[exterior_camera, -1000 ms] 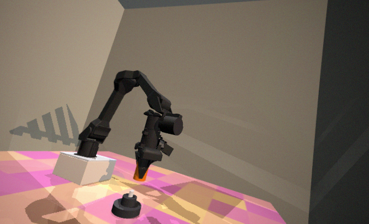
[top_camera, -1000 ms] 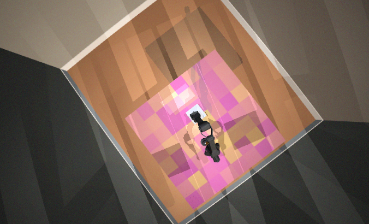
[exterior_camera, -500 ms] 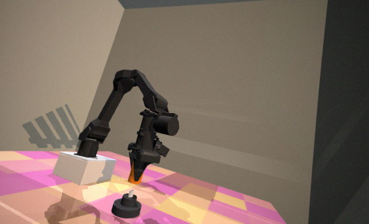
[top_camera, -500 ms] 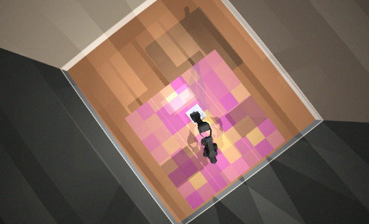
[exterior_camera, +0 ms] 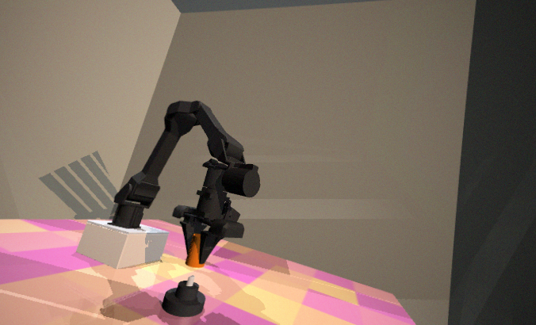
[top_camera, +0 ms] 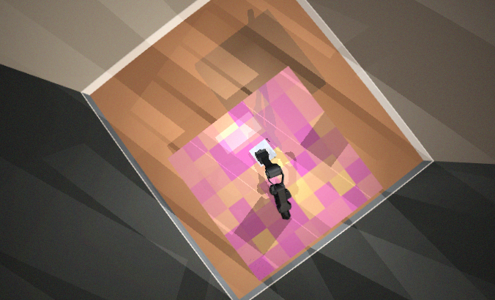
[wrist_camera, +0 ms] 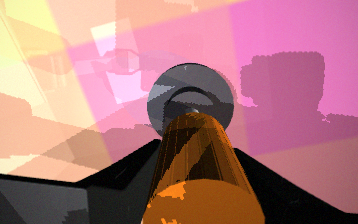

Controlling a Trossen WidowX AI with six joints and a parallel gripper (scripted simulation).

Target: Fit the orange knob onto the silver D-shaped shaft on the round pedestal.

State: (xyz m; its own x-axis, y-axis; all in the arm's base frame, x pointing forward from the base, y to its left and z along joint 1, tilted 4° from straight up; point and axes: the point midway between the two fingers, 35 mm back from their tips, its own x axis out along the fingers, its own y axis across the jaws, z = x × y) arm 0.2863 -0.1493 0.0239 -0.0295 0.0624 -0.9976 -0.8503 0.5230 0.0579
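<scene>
Now: gripper tip 4 cm below the orange knob. From my gripper tip the other things lie so: dark round pedestal 6 cm below.
</scene>
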